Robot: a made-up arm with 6 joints.
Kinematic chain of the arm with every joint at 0, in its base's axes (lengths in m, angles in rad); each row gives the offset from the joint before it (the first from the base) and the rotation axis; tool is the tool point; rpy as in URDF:
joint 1: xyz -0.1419 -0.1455 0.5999 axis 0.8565 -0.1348 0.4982
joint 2: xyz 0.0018 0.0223 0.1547 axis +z
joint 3: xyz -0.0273 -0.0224 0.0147 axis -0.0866 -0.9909 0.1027
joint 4: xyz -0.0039 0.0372 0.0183 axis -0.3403 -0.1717 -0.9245
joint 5: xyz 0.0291 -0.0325 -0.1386 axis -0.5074 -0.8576 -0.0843
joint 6: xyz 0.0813 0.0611 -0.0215 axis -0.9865 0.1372 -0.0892
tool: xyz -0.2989 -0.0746 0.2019 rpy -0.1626 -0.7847 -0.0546
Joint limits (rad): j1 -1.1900..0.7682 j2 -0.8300..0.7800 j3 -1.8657..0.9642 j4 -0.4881..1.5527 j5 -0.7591..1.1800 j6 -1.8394..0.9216
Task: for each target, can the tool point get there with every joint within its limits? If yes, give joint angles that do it. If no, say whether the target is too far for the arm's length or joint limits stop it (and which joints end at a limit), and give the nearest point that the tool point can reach.
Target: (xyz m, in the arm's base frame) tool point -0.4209 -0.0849 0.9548
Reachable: yes | joints -0.4451 0.5468 -1.1738 1.3924 0.9872 -1.0231
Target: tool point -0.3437 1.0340 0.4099
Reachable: no: too far | nearest point -0.1874 0.3976 0.5665 | short by 0.674 m
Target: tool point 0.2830 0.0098 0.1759
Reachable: no: joint limits stop it (at a limit: joint 1, joint 2, joint 6) | nearest point 0.0882 0.0445 0.3433 | short by 0.259 m
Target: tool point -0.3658 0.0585 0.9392
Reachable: yes | joints -0.4609 0.4958 -1.3774 1.3505 -0.5757 -1.3836
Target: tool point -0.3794 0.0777 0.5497
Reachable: yes | joints -0.9462 0.0247 -0.2728 1.3220 -0.4291 -1.3318
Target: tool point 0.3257 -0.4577 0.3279
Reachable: no: joint limits stop it (at a limit: joint 1, joint 3, joint 5, joint 6) | nearest point 0.1225 -0.3427 0.4852 | short by 0.282 m
